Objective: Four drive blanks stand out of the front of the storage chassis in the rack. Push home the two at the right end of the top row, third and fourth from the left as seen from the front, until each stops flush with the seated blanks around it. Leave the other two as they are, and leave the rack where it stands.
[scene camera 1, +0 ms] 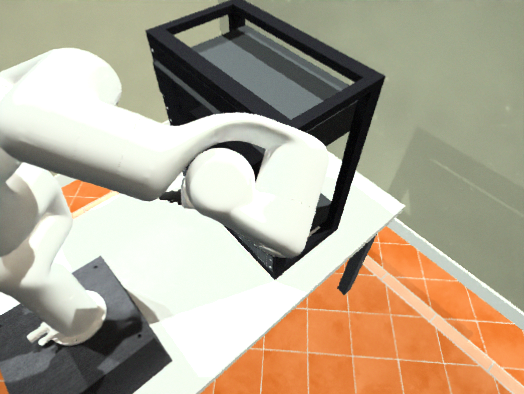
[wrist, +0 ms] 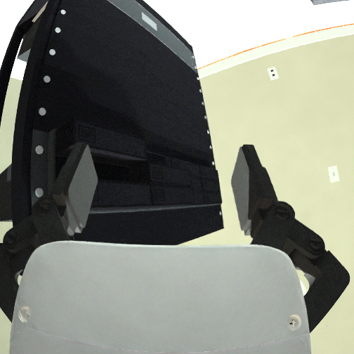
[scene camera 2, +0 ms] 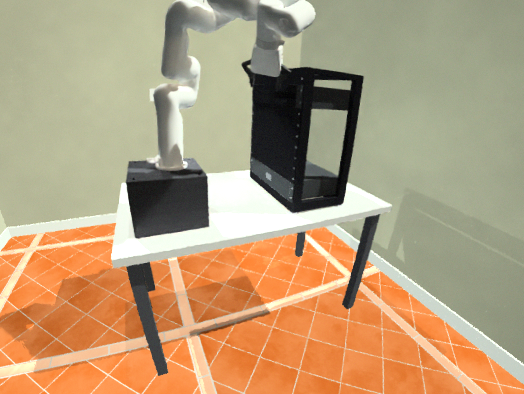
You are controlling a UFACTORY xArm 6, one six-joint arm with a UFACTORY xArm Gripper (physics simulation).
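Seen in the pictures: gripper, fingertip midpoint: (scene camera 2: 264, 87); arm's base, origin of the base link: (scene camera 1: 77, 317) (scene camera 2: 171, 166).
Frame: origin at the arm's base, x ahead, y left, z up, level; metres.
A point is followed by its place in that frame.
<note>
The black rack (scene camera 1: 348, 175) @(x 0.720, y -0.231, z 0.099 m) (scene camera 2: 304, 140) @(x 0.482, y -0.209, z 0.115 m) (wrist: 25, 125) stands upright on the table. In the wrist view it appears upside down, with the storage chassis (wrist: 165, 205) low in the picture. The fourth top-row blank (wrist: 125, 194) is partly covered by a finger; the third blank (wrist: 172, 195) is beside it. Both are dark, and their depth is hard to tell. A lower blank (wrist: 112, 141) at the same end stands out, with a dark gap between. My gripper (scene camera 2: 267, 86) @(x 0.314, y -0.163, z 0.308 m) (wrist: 163, 161) is open and empty in front of the rack's upper part. The arm hides it in scene camera 1.
The white table (scene camera 1: 240, 320) @(x 0.301, y -0.218, z -0.210 m) (scene camera 2: 230, 215) @(x 0.211, y -0.107, z -0.210 m) carries the rack and the black base block (scene camera 1: 125, 325) @(x 0.067, y -0.094, z -0.001 m) (scene camera 2: 167, 200) @(x -0.050, y -0.153, z -0.076 m) under the arm. The arm (scene camera 1: 280, 210) @(x 0.259, y -0.371, z 0.524 m) (scene camera 2: 287, 20) @(x 0.239, y -0.391, z 0.483 m) reaches over to the rack's front. A grey panel (scene camera 2: 272, 177) @(x 0.478, y 0.000, z -0.108 m) (wrist: 170, 30) spans the rack's bottom front.
</note>
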